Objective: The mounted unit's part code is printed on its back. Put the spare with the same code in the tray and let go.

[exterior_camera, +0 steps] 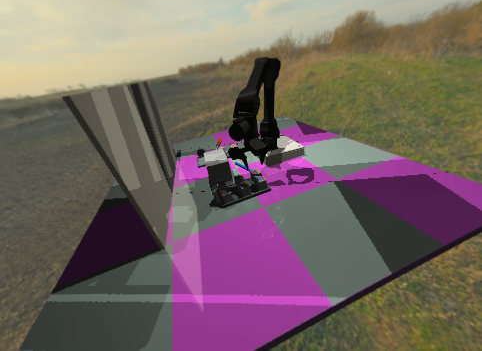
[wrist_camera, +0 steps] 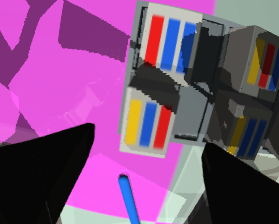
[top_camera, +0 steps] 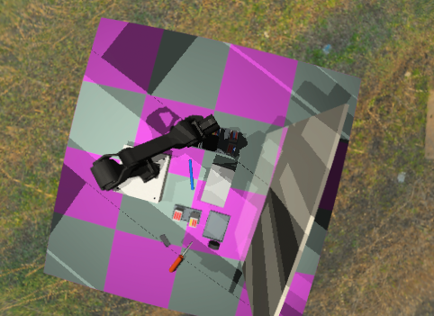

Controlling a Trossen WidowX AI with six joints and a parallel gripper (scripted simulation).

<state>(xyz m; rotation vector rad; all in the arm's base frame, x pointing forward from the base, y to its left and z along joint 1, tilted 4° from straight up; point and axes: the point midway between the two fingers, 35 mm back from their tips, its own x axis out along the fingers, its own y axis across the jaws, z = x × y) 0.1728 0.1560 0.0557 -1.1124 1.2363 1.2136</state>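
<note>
Now: the grey spare block 40 mm below my gripper tip. The rest, counted from my gripper tip: blue pen (160 mm to the right, 70 mm below); then mounted unit (120 mm ahead, 160 mm to the right, 30 mm below); then rack (80 mm ahead, 20 mm to the left, 70 mm below).
</note>
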